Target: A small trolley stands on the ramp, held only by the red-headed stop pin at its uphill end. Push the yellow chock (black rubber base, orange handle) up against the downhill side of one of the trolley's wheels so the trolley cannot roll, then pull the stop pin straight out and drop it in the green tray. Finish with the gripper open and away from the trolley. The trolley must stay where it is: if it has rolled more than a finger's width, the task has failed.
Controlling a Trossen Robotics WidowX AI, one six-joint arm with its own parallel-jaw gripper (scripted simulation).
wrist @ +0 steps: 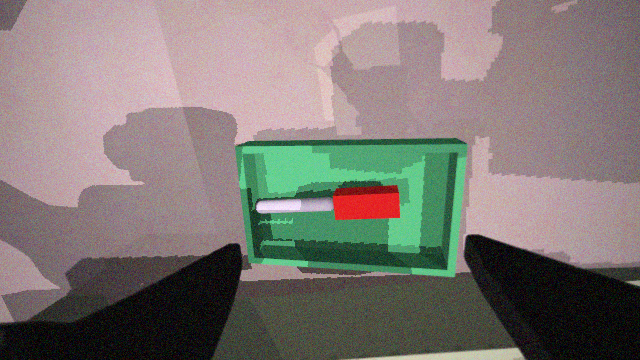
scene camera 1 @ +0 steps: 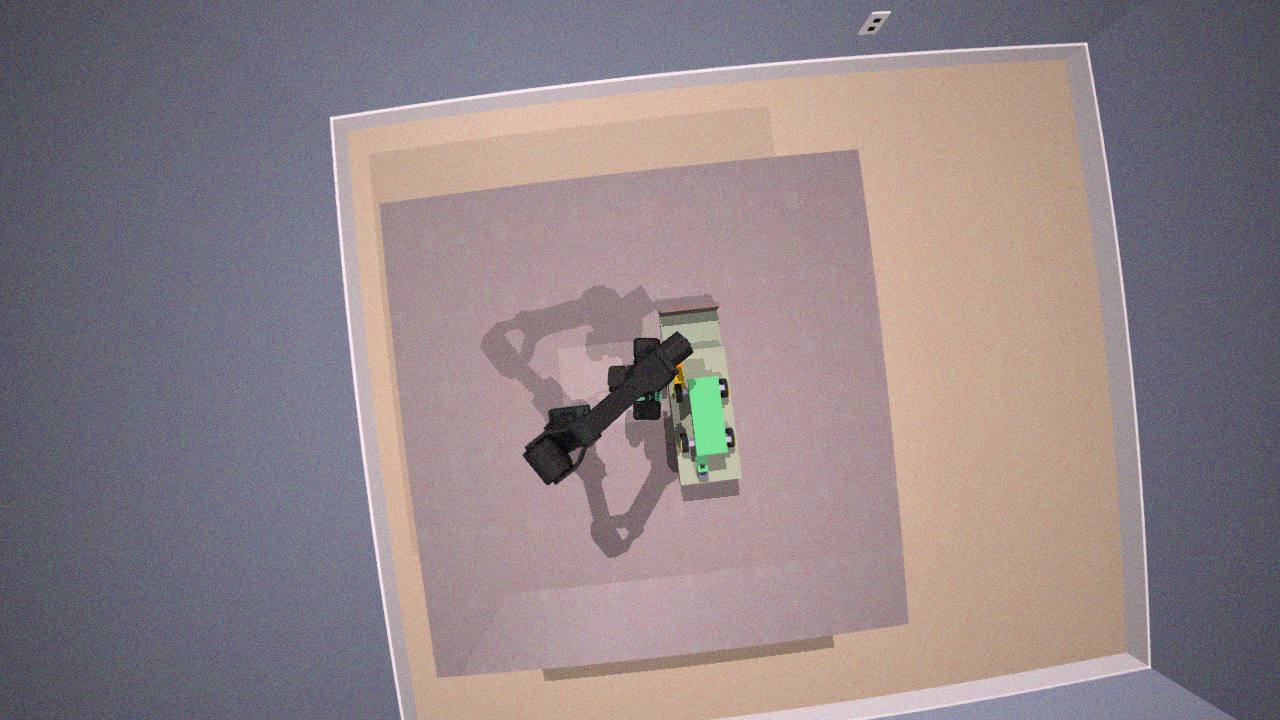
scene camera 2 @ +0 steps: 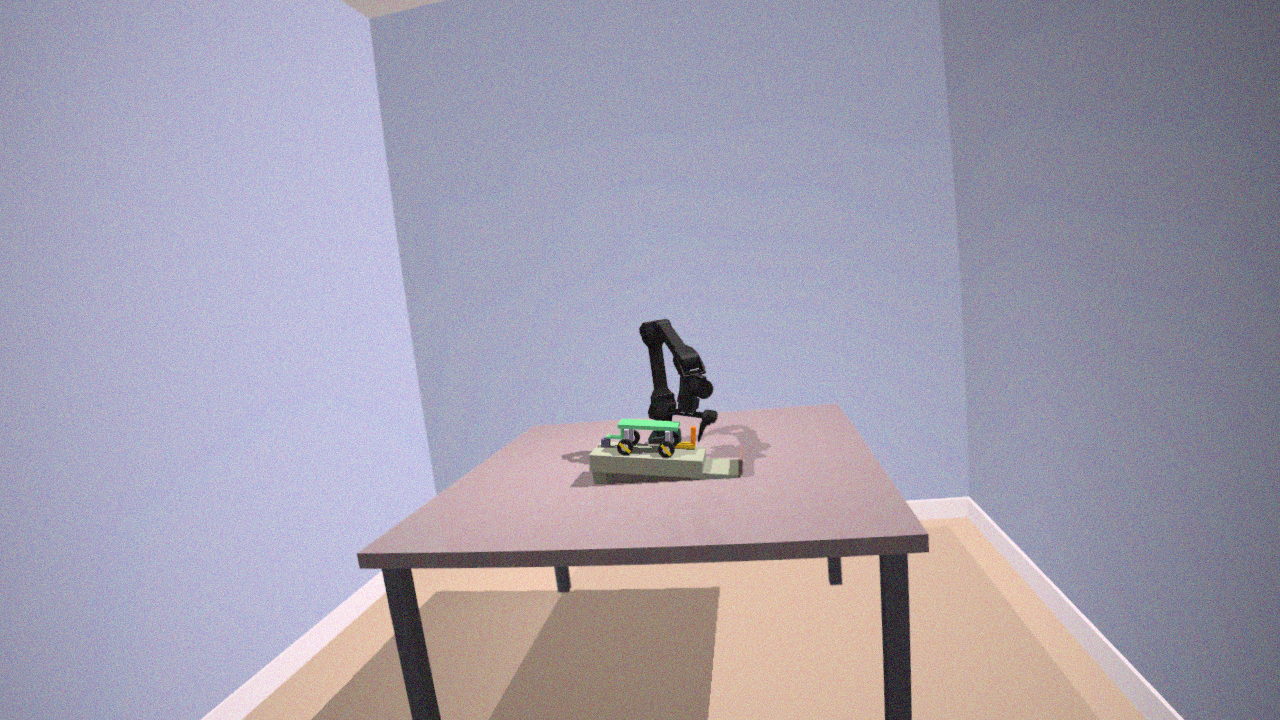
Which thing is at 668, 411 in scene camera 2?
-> The gripper.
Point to a red-headed stop pin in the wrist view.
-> At 375, 202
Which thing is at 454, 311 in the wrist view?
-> A ramp.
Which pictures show the gripper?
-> The wrist view, scene camera 1 and scene camera 2: all of them.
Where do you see a ramp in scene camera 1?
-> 724, 466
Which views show the trolley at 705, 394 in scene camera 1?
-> Scene camera 1 and scene camera 2 only.
